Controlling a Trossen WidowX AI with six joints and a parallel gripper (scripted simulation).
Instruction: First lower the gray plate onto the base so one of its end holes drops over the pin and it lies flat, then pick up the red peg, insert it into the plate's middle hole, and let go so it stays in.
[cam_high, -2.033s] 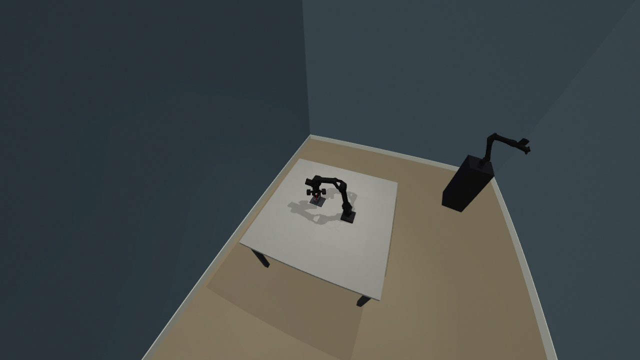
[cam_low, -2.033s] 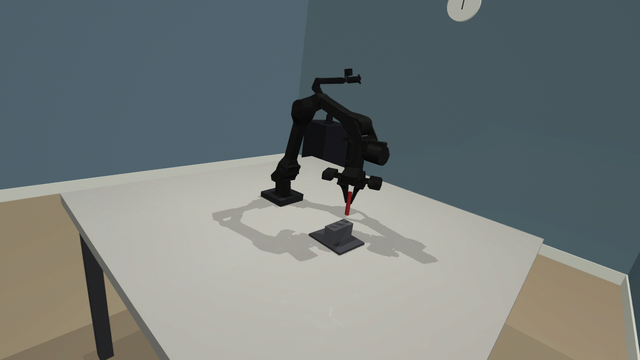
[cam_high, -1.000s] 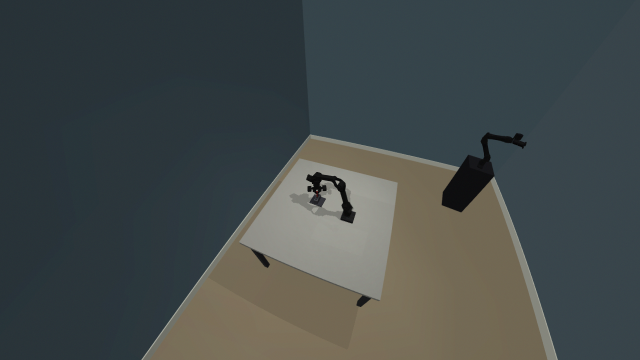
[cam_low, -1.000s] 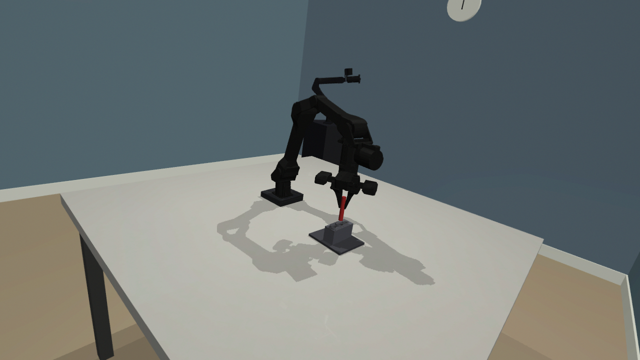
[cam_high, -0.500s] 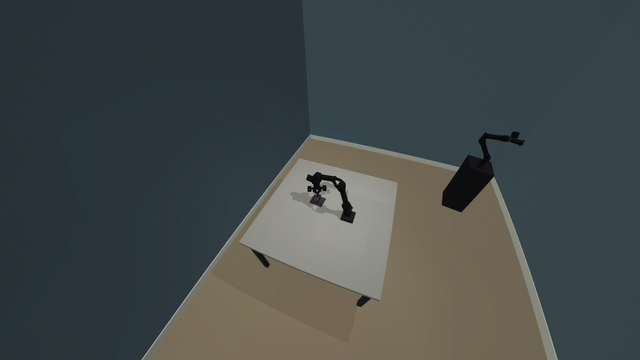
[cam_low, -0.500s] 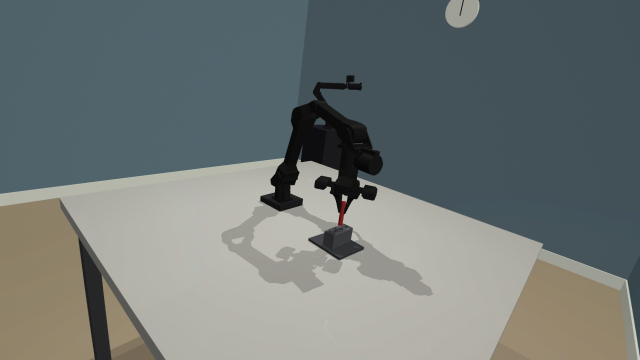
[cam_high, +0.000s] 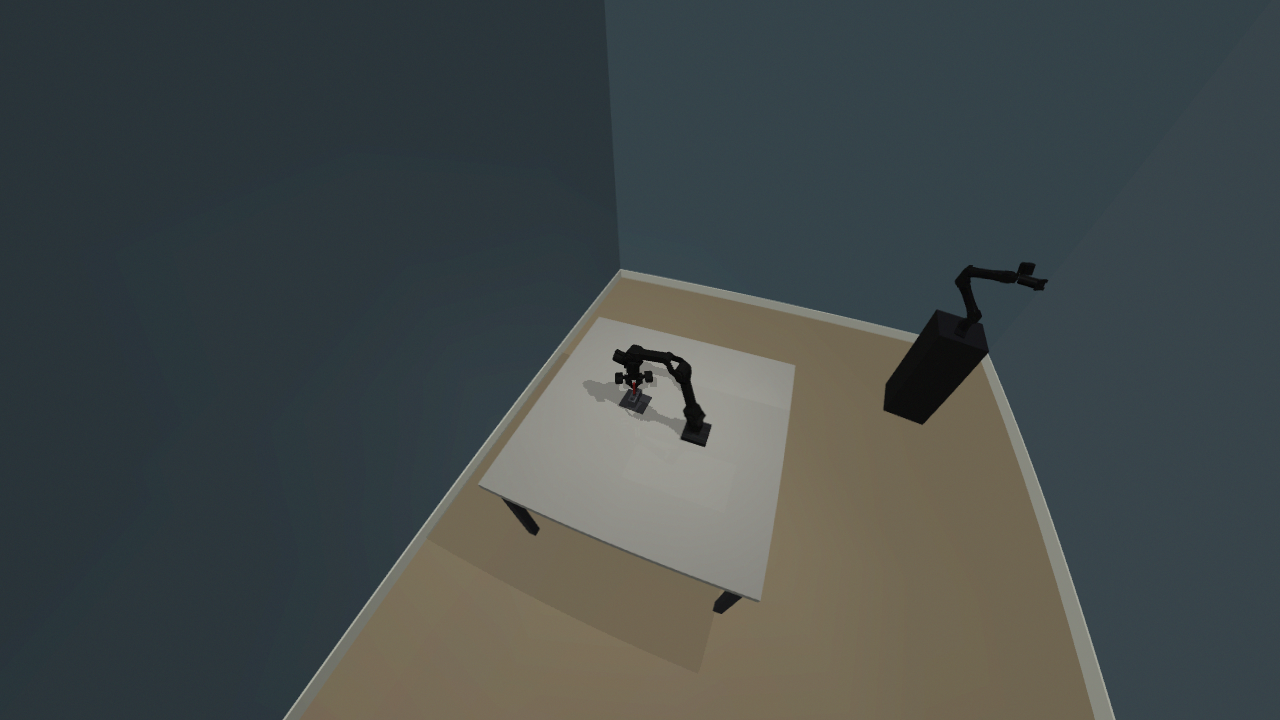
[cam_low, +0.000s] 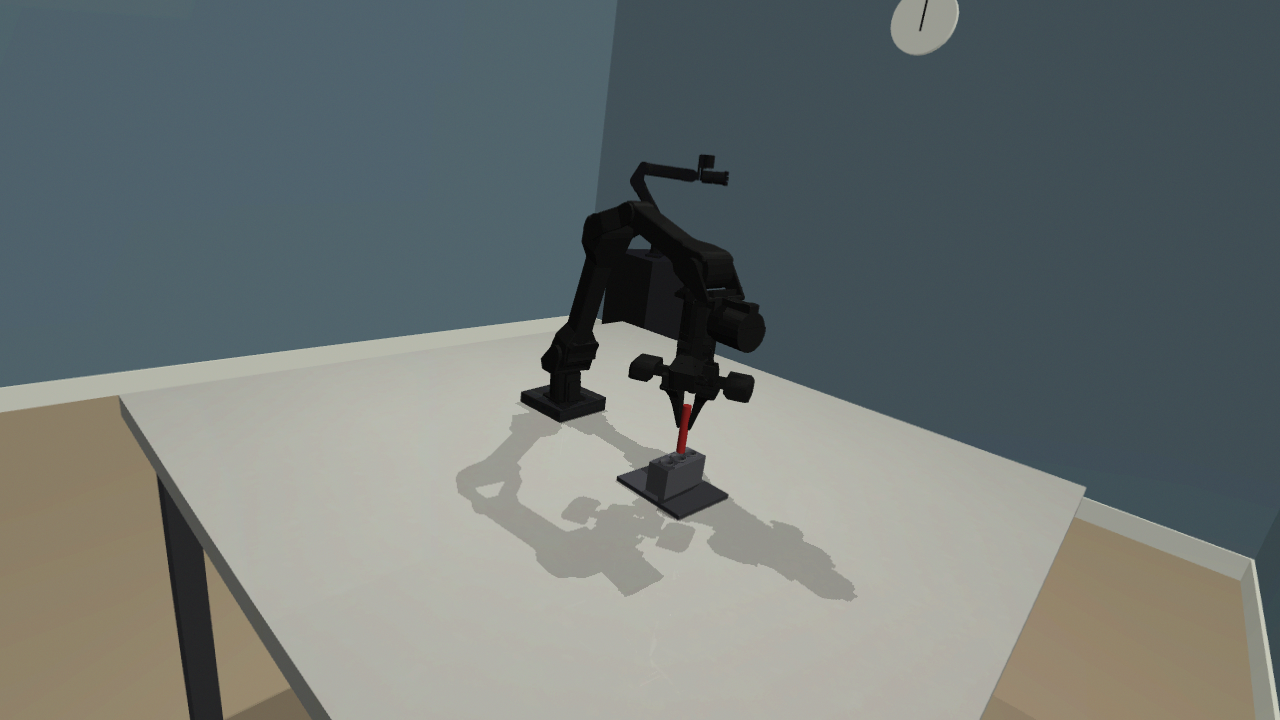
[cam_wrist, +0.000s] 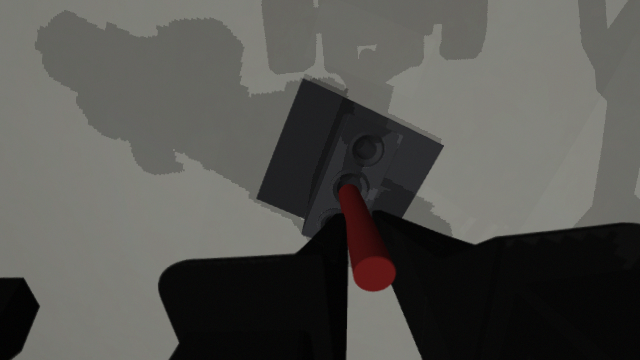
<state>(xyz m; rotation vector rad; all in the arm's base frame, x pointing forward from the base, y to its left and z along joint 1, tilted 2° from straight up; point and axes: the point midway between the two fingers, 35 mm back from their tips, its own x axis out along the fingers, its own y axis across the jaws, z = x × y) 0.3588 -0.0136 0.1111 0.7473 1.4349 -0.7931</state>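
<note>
Now: the gray plate 70 mm below my gripper tip. Round my gripper tip: red peg right at my gripper tip; dark base 100 mm below, 20 mm to the left, 10 mm behind.
</note>
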